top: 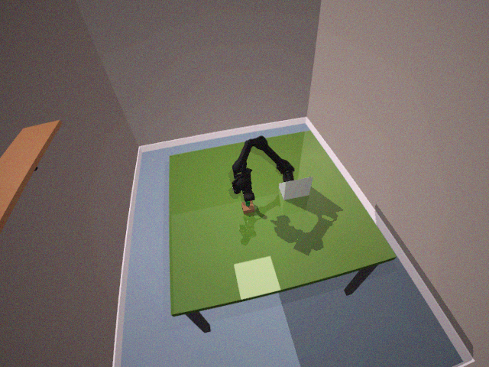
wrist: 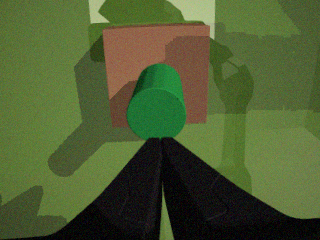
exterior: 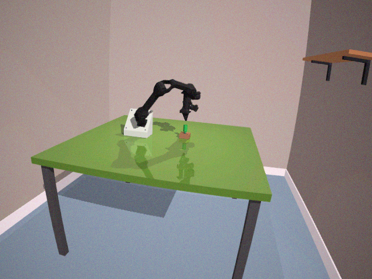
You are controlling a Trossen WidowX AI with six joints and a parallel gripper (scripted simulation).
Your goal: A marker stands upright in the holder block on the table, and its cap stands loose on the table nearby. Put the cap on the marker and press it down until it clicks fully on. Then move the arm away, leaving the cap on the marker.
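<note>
The green cap lies 60 mm below my gripper tip. From my gripper tip the other things lie so: brown holder block 110 mm below.
</note>
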